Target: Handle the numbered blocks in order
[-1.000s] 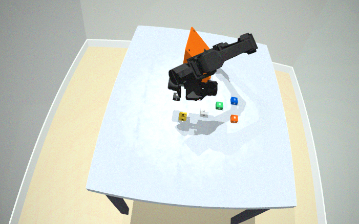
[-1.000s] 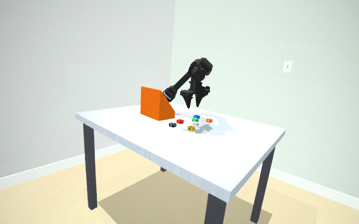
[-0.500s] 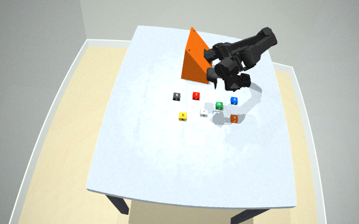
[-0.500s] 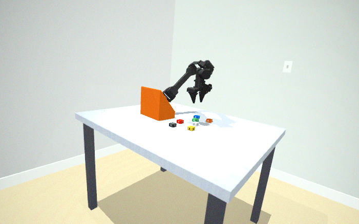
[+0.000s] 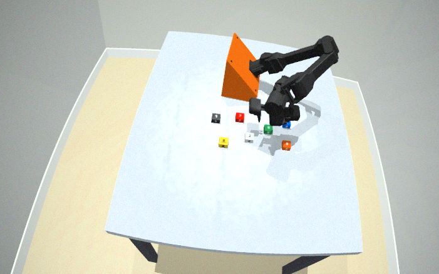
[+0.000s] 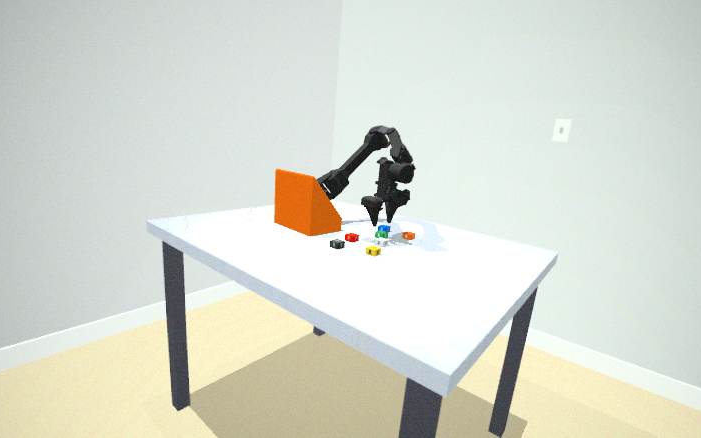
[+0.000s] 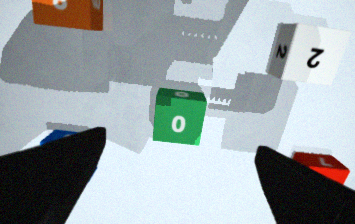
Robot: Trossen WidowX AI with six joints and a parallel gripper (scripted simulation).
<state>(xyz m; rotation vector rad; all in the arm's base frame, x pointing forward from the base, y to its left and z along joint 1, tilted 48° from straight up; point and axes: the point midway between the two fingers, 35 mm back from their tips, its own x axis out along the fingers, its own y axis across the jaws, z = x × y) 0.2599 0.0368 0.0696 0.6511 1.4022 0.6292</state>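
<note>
Right now my gripper tip is 30 mm above the green block. From my gripper tip the other things lie so: blue block: 40 mm behind, 80 mm to the left, 30 mm below; white block: 50 mm ahead, 70 mm to the right, 30 mm below; orange block: 60 mm ahead, 80 mm to the left, 30 mm below.
</note>
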